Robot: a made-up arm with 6 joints.
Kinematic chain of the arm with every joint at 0, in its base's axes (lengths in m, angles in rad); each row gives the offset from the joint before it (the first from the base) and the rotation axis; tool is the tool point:
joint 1: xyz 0 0 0.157 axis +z
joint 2: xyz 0 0.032 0 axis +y
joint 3: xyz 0 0 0.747 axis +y
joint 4: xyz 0 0 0.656 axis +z
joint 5: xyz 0 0 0 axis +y
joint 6: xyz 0 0 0.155 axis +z
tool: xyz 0 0 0
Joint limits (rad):
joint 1: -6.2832..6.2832
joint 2: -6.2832..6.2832
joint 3: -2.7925..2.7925
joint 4: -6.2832..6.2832
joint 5: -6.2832..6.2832
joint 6: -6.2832..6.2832
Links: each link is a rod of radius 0.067 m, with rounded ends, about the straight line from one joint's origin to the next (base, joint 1, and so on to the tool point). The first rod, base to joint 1, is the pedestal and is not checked.
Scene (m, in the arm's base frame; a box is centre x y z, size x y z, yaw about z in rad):
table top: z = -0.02
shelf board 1: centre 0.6 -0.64 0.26 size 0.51 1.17 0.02 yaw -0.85
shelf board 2: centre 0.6 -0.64 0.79 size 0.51 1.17 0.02 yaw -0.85
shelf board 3: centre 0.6 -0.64 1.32 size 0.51 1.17 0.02 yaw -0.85
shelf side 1: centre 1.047 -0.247 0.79 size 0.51 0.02 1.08 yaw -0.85
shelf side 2: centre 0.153 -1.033 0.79 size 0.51 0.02 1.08 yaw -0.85
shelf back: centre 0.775 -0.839 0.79 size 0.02 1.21 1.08 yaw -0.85
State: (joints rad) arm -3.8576 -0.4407 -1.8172 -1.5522 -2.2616 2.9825
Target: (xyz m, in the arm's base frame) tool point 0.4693 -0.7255 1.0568
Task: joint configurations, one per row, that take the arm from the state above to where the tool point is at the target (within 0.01 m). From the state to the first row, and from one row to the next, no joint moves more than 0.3 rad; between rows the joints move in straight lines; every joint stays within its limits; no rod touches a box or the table.
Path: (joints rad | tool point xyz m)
1: -3.6501 -0.1525 -2.1106 -1.6401 -2.3434 2.7703 | 0.4022 -0.3876 0.5516
2: -3.4426 0.1357 -2.4040 -1.7279 -2.4252 2.5581 | 0.2686 -0.2221 0.5631
3: -3.5929 0.1683 -2.1071 -1.6970 -2.3240 2.6996 | 0.2909 -0.3012 0.7089
4: -3.7432 0.2009 -1.8102 -1.6661 -2.2228 2.8410 | 0.2529 -0.3612 0.8791
5: -3.8935 0.2335 -1.5133 -1.6352 -2.1216 2.9825 | 0.1623 -0.3761 1.0568
6: -3.9119 -0.0643 -1.2181 -1.7017 -1.9833 2.9825 | 0.3190 -0.5502 1.0891
7: -3.9304 -0.3621 -0.9229 -1.7682 -1.8449 2.9825 | 0.4693 -0.7256 1.0568

